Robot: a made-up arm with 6 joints.
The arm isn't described. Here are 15 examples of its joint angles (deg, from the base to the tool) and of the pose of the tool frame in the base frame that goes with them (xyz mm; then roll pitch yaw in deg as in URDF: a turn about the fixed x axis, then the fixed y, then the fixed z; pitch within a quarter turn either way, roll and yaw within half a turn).
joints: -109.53 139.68 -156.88 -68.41 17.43 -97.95
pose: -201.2 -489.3 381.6 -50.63 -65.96 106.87
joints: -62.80 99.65 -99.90 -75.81 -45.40 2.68
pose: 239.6 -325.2 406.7 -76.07 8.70 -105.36
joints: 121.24 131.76 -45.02 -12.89 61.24 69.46
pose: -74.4 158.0 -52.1 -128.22 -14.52 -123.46
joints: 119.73 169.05 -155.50 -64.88 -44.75 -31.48
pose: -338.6 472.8 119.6 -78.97 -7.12 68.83
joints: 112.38 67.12 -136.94 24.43 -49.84 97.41
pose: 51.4 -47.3 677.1 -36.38 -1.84 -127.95
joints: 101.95 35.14 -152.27 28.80 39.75 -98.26
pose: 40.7 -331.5 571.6 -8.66 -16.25 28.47
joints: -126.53 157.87 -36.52 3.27 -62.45 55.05
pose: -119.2 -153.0 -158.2 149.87 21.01 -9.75
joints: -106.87 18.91 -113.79 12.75 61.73 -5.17
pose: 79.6 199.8 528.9 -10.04 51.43 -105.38
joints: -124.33 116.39 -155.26 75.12 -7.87 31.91
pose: -222.4 -303.8 573.3 41.88 -17.05 -27.09
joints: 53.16 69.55 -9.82 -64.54 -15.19 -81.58
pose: 89.9 156.8 71.8 -144.02 -26.70 14.93
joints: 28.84 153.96 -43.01 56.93 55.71 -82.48
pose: 78.9 117.3 -119.2 116.41 -20.08 -120.48
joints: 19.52 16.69 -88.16 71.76 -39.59 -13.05
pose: -153.9 -114.5 543.4 23.35 -29.90 67.33
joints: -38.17 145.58 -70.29 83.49 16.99 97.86
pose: 296.7 -198.7 -112.9 -162.80 -17.41 -39.23
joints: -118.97 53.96 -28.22 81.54 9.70 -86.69
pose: -95.9 -205.5 212.3 -176.56 68.10 75.09
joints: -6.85 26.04 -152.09 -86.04 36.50 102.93
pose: -443.7 -2.6 484.3 21.94 -46.95 14.34
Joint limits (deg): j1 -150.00..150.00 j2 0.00..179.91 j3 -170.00..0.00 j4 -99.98..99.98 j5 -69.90..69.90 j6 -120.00..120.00
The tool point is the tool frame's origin. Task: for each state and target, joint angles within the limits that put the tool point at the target. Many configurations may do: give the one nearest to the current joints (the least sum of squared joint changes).
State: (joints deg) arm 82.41 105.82 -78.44 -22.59 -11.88 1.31
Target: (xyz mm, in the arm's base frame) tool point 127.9 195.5 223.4
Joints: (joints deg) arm 58.31 55.37 -32.92 -23.07 9.61 1.31
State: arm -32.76 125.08 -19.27 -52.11 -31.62 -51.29
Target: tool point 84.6 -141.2 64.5
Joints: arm -72.37 71.42 -2.63 -44.94 -35.03 -51.29
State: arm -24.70 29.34 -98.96 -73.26 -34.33 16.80
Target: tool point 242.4 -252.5 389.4
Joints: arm -51.96 81.74 -78.04 -74.29 -23.12 16.80
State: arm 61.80 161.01 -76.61 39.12 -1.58 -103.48
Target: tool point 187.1 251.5 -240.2
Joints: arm 54.12 170.45 -82.18 39.16 -4.11 -103.48
